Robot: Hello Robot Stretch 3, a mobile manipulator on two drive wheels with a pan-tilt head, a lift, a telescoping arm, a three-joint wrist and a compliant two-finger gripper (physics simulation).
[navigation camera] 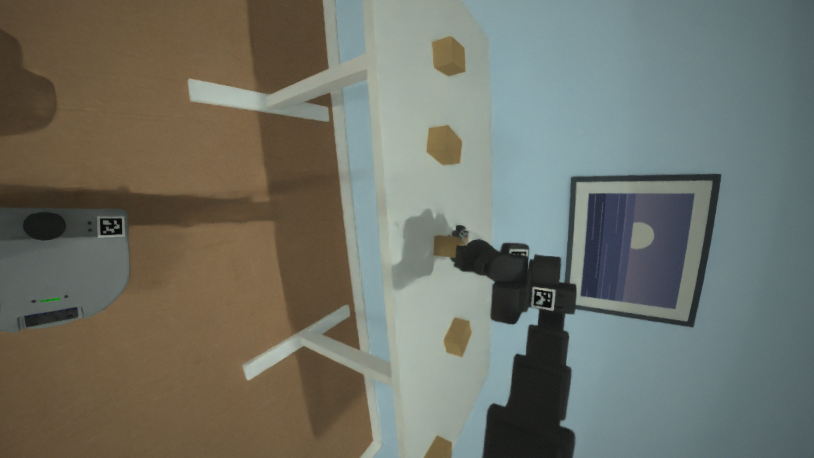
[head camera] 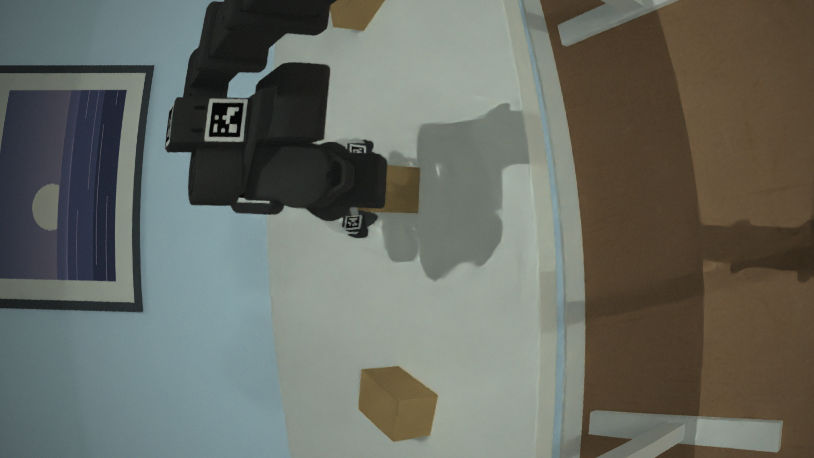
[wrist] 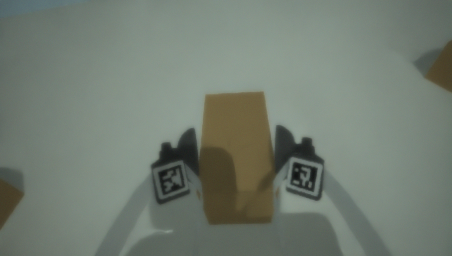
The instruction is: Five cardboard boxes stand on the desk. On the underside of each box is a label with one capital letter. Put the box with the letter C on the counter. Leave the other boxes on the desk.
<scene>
My gripper (navigation camera: 456,245): 0.69 m from the lens. A white desk (navigation camera: 434,392) is 0.87 m from the lens. A framed picture (navigation camera: 638,245) is 1.24 m from the lens. The marked spots on the white desk and the framed picture are 0.89 m apart.
</scene>
